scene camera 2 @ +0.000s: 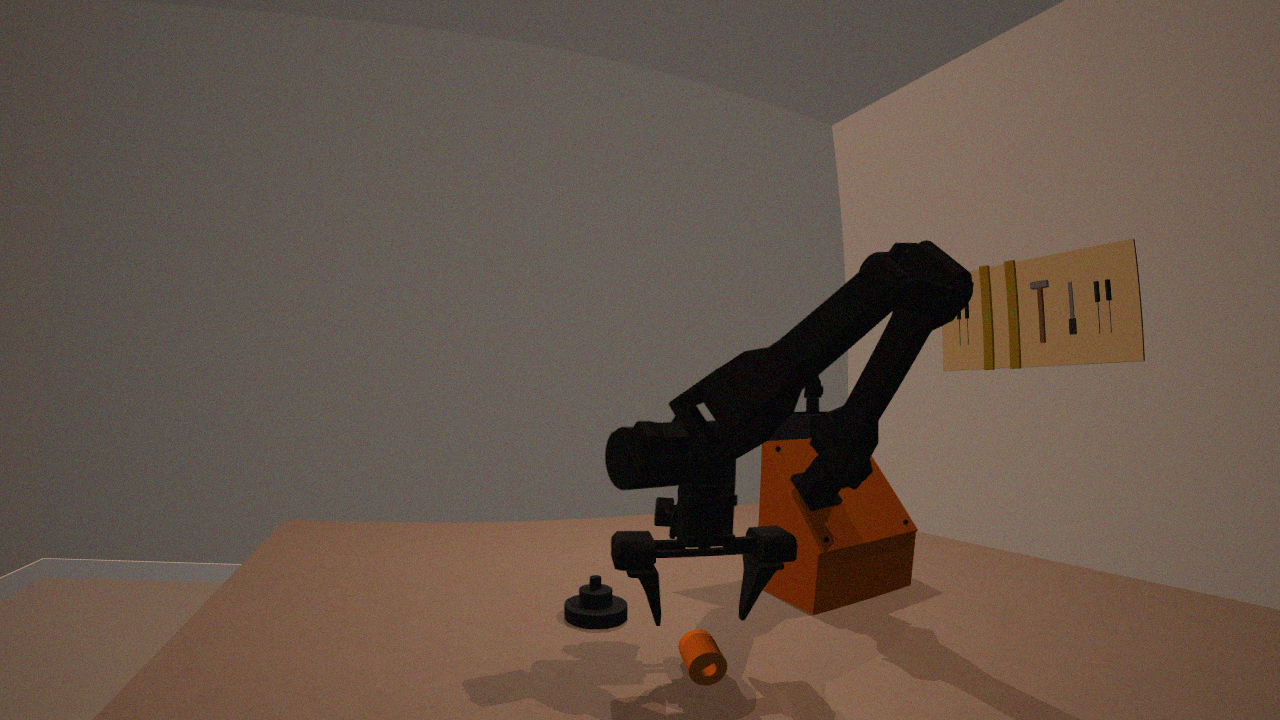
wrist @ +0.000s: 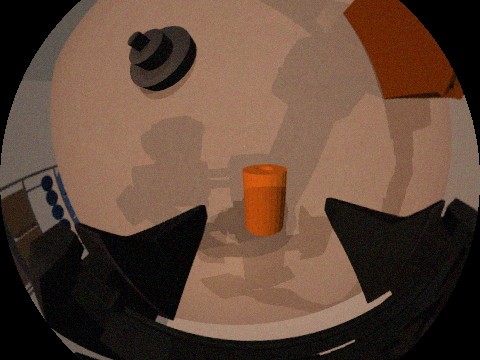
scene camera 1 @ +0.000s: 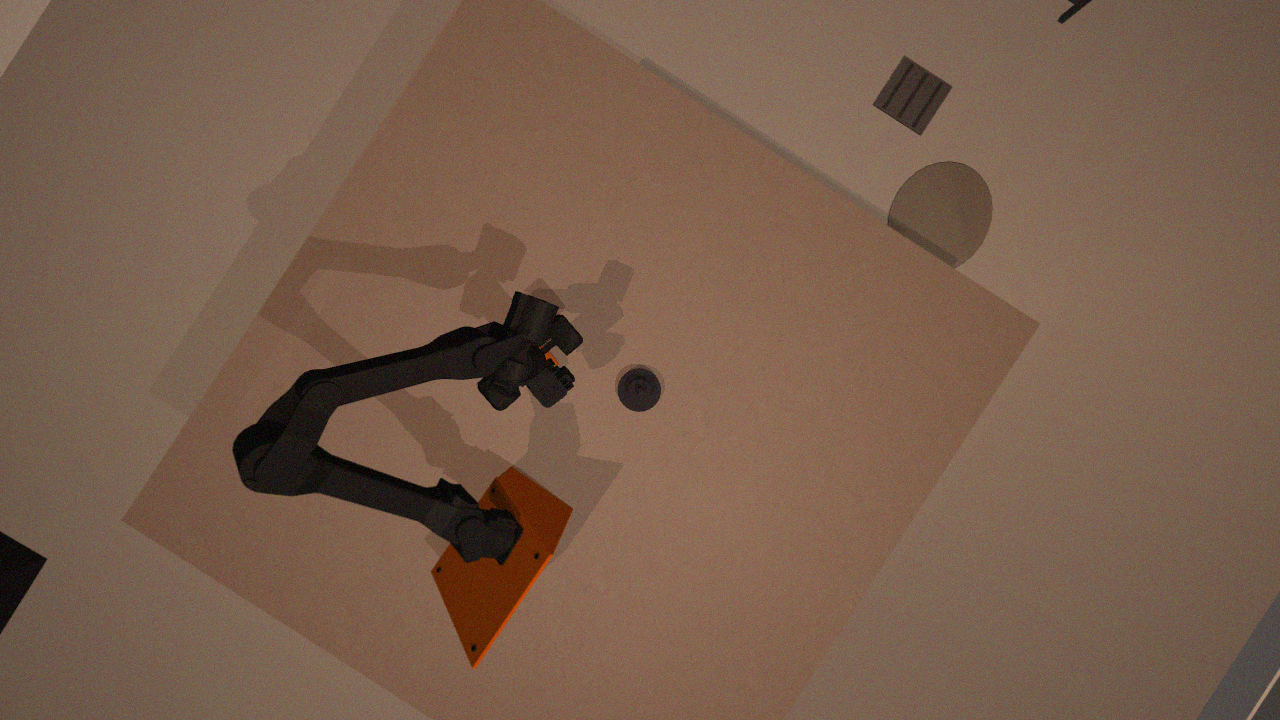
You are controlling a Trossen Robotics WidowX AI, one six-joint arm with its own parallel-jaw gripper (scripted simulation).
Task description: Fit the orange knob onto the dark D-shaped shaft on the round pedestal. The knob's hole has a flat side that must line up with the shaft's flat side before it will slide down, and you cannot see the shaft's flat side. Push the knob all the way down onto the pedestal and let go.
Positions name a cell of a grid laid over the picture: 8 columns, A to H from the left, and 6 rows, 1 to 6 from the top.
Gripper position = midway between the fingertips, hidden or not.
My gripper (scene camera 2: E6) is open, with nothing in its grasp. I also see an orange knob (wrist: E4).
My gripper shows as well in the wrist view (wrist: E4) and in scene camera 1 (scene camera 1: D4).
